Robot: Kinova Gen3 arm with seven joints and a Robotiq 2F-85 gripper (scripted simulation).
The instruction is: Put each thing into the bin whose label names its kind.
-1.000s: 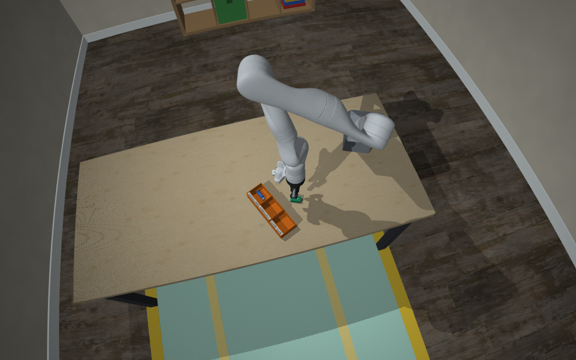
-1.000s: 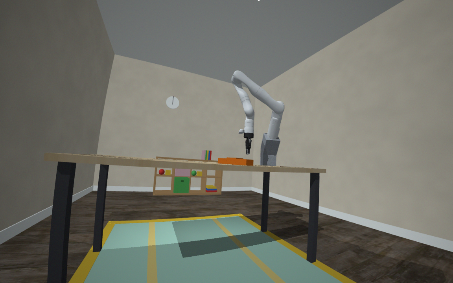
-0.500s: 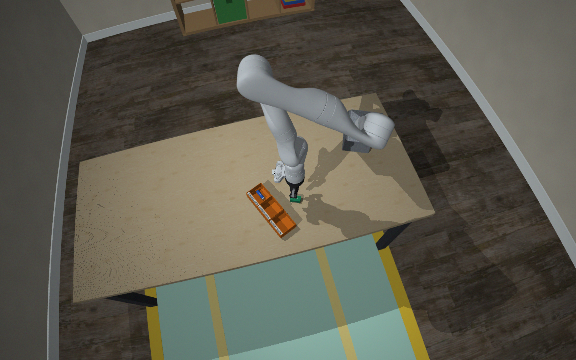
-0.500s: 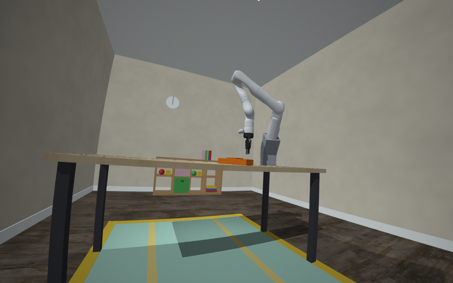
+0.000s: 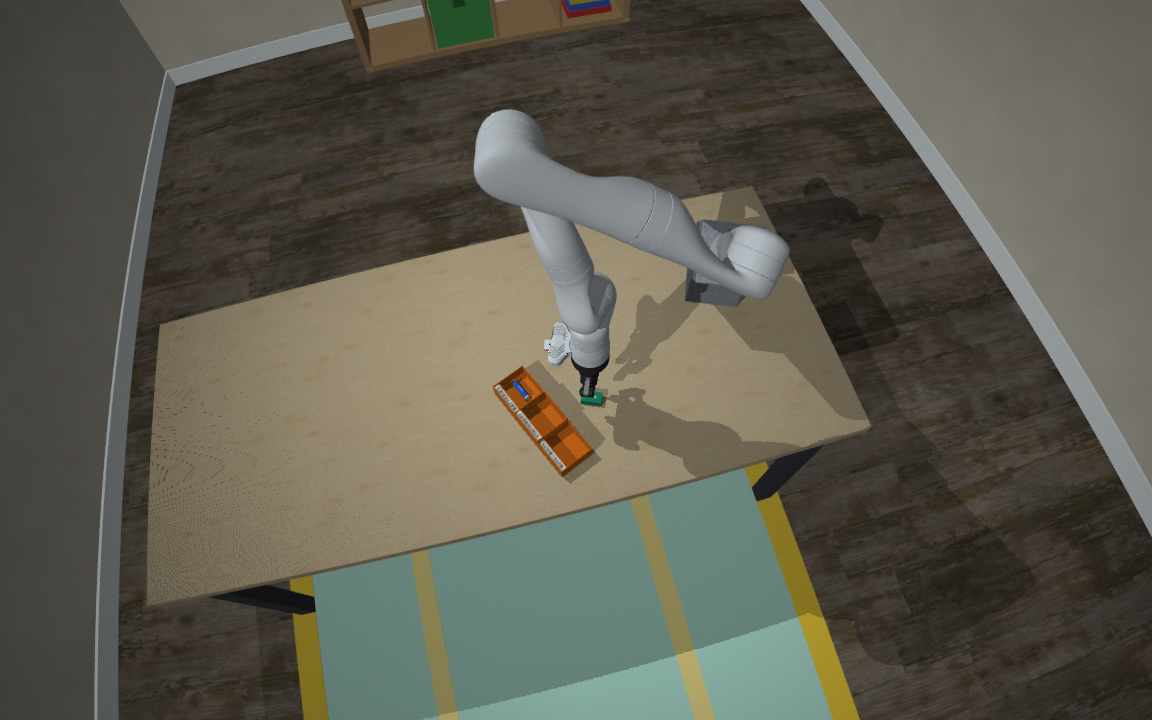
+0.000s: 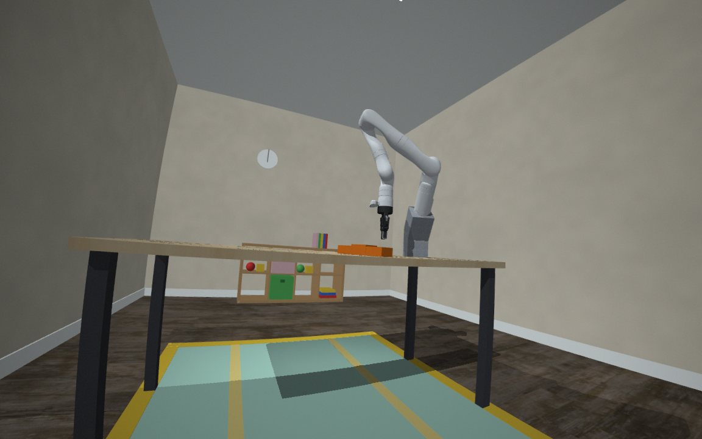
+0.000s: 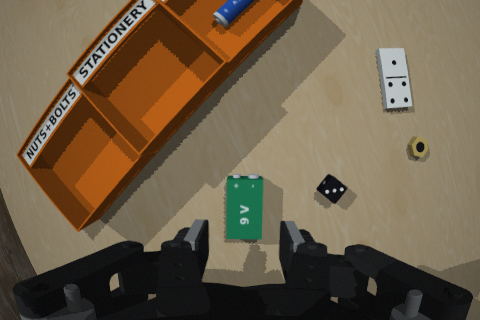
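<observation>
My gripper is now 90 mm above the green 9V battery and 10 mm short of it. Also, from my hand: blue cylinder (150 mm ahead, 80 mm below, 50 mm to the right); then orange bins (120 mm ahead, 80 mm below, 30 mm to the left); then black die (90 mm below, 70 mm to the right, 10 mm behind).
</observation>
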